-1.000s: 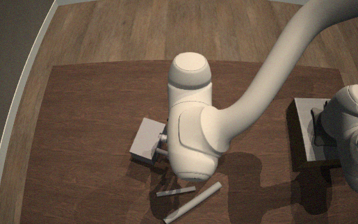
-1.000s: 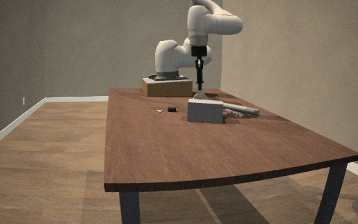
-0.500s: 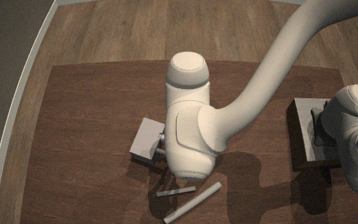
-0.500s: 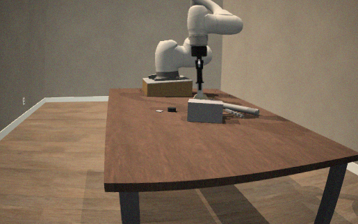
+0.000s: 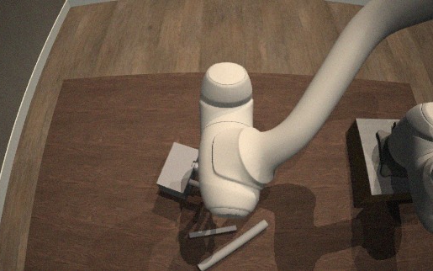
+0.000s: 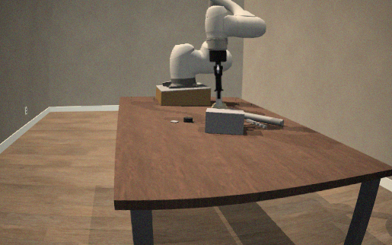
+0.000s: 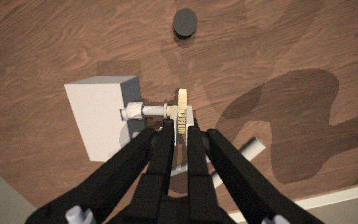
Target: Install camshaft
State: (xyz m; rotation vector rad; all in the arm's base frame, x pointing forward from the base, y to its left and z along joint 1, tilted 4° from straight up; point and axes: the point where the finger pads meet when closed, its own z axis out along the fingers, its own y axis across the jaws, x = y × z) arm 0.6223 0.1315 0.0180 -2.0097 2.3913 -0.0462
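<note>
Now: the camshaft 4 cm ahead of my hand and 5 cm below it. The rest, counted from my hand: flat grey bar (18 cm to the left, 11 cm below); then black disc (3 cm behind, 13 cm to the right, 10 cm below); then small crank gear (4 cm ahead, 5 cm to the left, 5 cm below).
</note>
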